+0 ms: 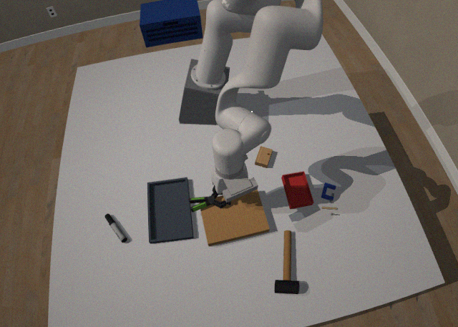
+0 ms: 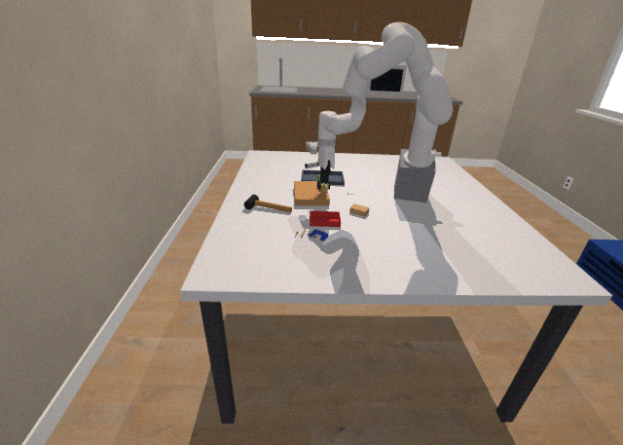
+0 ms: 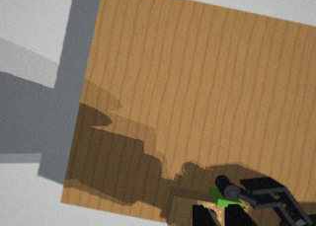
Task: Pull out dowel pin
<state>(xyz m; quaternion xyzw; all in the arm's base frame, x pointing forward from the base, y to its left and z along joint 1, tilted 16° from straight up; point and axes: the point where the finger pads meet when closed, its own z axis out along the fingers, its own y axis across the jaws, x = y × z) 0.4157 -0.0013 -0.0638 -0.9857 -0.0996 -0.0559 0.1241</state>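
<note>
The dowel pin is 2 cm below my hand. Round my hand: red box 23 cm to the left, 9 cm below, 2 cm ahead; grey tray 21 cm to the right, 9 cm below, 2 cm behind; small wooden block 5 cm below.
</note>
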